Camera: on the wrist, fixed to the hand. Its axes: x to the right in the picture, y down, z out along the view.
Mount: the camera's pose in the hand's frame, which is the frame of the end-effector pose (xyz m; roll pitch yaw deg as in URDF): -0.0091 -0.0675 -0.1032 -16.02 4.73 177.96
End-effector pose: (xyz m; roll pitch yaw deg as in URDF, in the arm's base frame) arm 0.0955 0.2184 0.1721 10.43 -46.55 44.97
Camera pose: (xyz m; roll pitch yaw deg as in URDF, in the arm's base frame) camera 0.1832 0.2386 0.0873 -29.76 50.75 -139.55
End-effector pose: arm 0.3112 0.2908 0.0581 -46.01 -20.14 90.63
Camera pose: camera 0.4323 0.2915 0.0333 30.91 24.88 -87.18
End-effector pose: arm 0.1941 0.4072 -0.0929 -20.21 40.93 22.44
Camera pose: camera 0.1810 0.2947 -0.1425 4.49 -35.79 -157.90
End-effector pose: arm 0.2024 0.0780 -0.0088 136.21 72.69 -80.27
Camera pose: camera 0.3248 0.0748 0.0082 -144.14 -77.39 91.45
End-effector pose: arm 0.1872 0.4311 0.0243 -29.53 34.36 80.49
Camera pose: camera 0.2888 0.3741 -0.0172 13.26 -29.24 -98.87
